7 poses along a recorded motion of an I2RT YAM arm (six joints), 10 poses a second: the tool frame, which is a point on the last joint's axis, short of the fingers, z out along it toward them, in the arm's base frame.
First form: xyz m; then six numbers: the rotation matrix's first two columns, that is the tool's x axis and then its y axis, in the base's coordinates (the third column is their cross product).
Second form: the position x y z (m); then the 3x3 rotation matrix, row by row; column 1 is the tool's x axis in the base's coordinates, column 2 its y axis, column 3 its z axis. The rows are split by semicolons. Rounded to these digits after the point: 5 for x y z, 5 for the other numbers.
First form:
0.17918 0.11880 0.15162 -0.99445 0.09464 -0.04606 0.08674 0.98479 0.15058
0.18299 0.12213 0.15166 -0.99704 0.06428 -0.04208 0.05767 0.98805 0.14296
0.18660 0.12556 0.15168 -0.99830 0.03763 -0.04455 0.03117 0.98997 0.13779
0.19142 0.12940 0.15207 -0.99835 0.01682 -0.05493 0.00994 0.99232 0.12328
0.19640 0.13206 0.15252 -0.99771 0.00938 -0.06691 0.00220 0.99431 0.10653
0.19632 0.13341 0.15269 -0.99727 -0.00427 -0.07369 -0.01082 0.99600 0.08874
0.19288 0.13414 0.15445 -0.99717 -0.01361 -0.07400 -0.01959 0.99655 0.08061
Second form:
0.17918 0.11880 0.15162; -0.99445 0.08674 0.05961; 0.09464 0.98479 0.14575; -0.04606 0.15058 -0.98753
0.18299 0.12213 0.15166; -0.99704 0.05767 0.05077; 0.06428 0.98805 0.14011; -0.04208 0.14296 -0.98883
0.18660 0.12556 0.15168; -0.99830 0.03117 0.04929; 0.03763 0.98997 0.13617; -0.04455 0.13779 -0.98946
0.19142 0.12940 0.15207; -0.99835 0.00994 0.05658; 0.01682 0.99232 0.12253; -0.05493 0.12328 -0.99085
0.19640 0.13206 0.15252; -0.99771 0.00220 0.06753; 0.00938 0.99431 0.10614; -0.06691 0.10653 -0.99205
0.19632 0.13341 0.15269; -0.99727 -0.01082 0.07302; -0.00427 0.99600 0.08930; -0.07369 0.08874 -0.99333
0.19288 0.13414 0.15445; -0.99717 -0.01959 0.07265; -0.01361 0.99655 0.08183; -0.07400 0.08061 -0.99400

